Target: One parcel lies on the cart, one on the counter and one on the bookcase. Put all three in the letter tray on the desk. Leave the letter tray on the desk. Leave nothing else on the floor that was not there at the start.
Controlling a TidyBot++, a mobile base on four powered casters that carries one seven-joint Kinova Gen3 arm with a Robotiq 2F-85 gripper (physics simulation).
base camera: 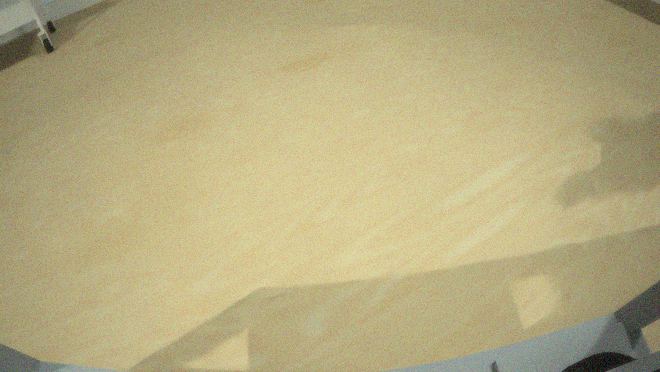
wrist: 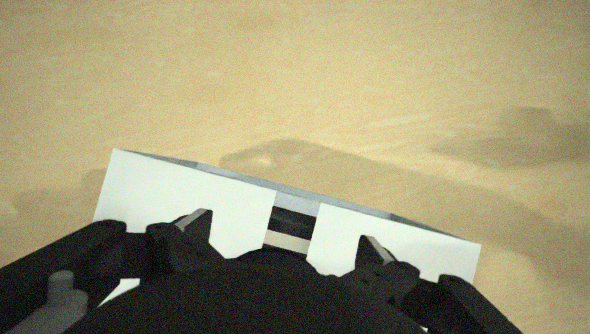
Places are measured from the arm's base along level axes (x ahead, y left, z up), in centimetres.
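Pixels of known places: gripper, between the fingertips: [wrist: 284, 238].
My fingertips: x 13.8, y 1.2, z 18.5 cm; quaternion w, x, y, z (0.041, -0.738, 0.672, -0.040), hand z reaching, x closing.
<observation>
Behind a point stands the place of what it marks.
My gripper [wrist: 284, 238] @(x 13.9, y 1.2, z 18.5 cm) is open, its two black fingers wide apart with no parcel between them. It hangs above the white top of my own base in the wrist view. A white piece with a leg and black casters, which looks like the cart [base camera: 16, 19] @(x 110.8, y 94.7, z -24.2 cm), shows in part at the top left of the base camera view. Its top is out of view. The parcels, the letter tray, the desk, the counter and the bookcase cannot be made out in either view.
The pale wooden floor [base camera: 320, 150] @(x 47.4, y -1.1, z -39.7 cm) [wrist: 300, 65] @(x 47.6, y 6.8, z -39.7 cm) stretches ahead of my base [wrist: 175, 190] @(x 11.8, y 15.7, z -1.4 cm). Shadows fall across it near the base and at the right. A brown strip [base camera: 637, 9] runs along the floor's edge at the top right of the base camera view.
</observation>
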